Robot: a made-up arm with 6 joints.
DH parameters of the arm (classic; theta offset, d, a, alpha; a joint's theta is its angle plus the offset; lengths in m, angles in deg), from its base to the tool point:
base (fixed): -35.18 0 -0.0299 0
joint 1: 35.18 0.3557 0.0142 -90
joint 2: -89.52 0 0.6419 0
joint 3: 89.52 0.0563 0.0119 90
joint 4: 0 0.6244 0.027 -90
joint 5: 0 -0.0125 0.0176 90
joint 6: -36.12 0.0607 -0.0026 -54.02
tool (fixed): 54.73 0.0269 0 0
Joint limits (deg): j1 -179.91..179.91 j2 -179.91..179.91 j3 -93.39..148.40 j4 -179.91..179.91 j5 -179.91..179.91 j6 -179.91..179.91
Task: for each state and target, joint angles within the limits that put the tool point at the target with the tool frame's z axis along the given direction. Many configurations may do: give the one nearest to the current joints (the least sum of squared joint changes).
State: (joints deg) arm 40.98 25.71 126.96 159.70 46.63 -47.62
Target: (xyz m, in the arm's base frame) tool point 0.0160 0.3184 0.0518 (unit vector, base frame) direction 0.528 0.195 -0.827
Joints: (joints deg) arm 69.36 56.42 148.40 161.56 -0.90 -3.98
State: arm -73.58 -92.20 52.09 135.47 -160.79 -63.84
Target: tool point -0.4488 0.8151 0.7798 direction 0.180 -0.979 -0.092
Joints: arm -58.20 -94.97 61.65 144.37 -179.91 -62.89
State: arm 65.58 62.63 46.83 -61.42 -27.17 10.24
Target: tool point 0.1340 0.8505 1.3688 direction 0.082 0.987 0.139
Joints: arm 75.54 25.15 25.39 -60.67 -39.03 -13.05
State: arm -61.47 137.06 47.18 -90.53 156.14 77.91
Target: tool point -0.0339 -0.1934 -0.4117 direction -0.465 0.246 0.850
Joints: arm -100.60 121.89 95.83 -86.84 178.87 76.64
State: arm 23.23 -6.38 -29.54 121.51 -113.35 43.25
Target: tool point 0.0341 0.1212 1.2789 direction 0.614 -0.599 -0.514
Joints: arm 54.08 45.29 -84.75 122.03 -125.27 34.23
